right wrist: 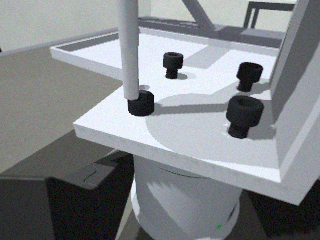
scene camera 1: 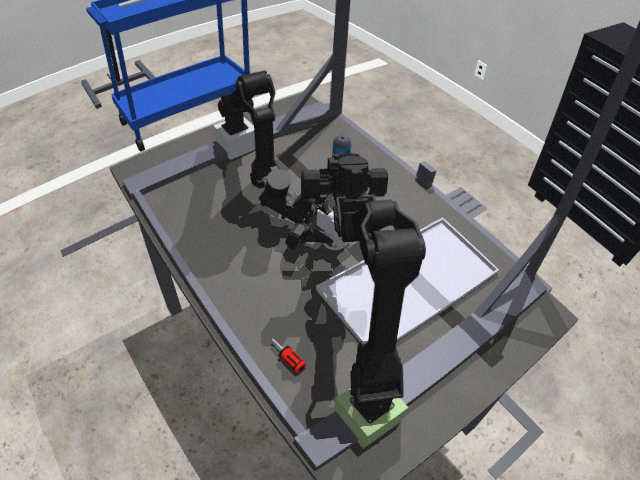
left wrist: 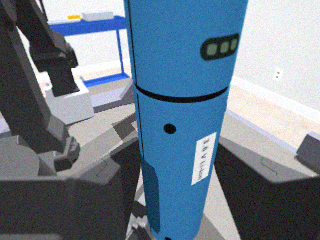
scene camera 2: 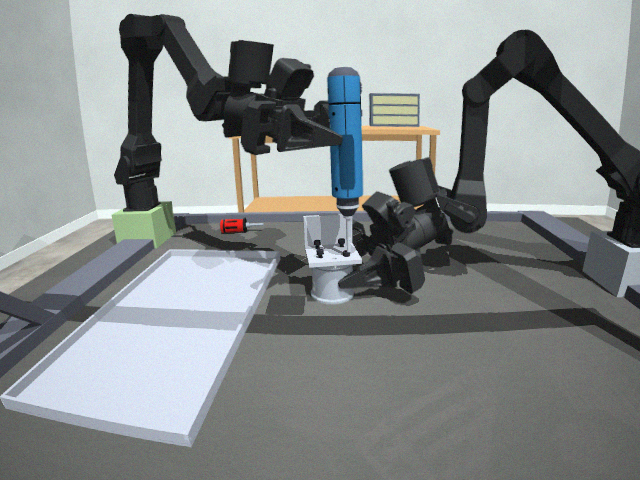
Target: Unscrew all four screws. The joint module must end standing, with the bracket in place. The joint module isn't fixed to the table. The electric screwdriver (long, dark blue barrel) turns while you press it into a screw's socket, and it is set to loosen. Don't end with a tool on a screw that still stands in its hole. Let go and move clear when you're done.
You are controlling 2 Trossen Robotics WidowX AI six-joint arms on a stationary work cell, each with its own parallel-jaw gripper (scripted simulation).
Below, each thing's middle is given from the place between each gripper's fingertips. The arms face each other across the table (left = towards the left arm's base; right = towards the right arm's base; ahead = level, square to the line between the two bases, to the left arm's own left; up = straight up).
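Joint module (scene camera 2: 326, 290): my right hand is 20 mm to the right of it, 20 mm past it and 10 mm above it. Relative to my right hand, the white tray (scene camera 2: 146, 356) is 210 mm to the left, 140 mm behind and 30 mm below, and the white bracket (scene camera 2: 328, 229) is 40 mm above, 20 mm to the left and 20 mm behind.
My left hand is 160 mm above the white bracket. Measured from my left hand, the joint module is 200 mm below; the white tray is 190 mm to the left, 120 mm behind and 220 mm below.
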